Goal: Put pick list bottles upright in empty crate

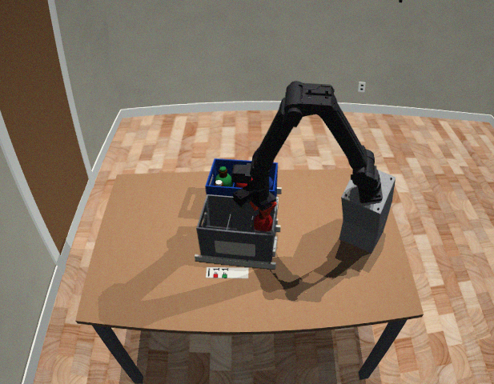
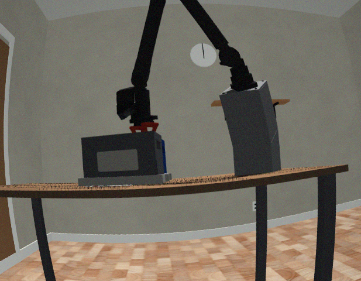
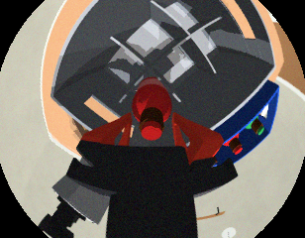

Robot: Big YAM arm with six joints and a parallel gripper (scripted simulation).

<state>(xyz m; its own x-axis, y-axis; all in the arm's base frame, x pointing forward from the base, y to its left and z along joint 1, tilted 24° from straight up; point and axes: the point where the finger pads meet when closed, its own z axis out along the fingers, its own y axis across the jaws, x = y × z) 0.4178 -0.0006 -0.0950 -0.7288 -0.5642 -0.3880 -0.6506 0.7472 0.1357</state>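
Right now my hand is 60 mm above the red-labelled bottle, 10 mm to the left of it and 10 mm past it. From my hand the other things lie so: pick list 180 mm to the left, 150 mm below, 120 mm ahead; blue-labelled bottle 240 mm to the right, 60 mm below; grey crate 80 mm ahead, 70 mm below, 40 mm to the left.
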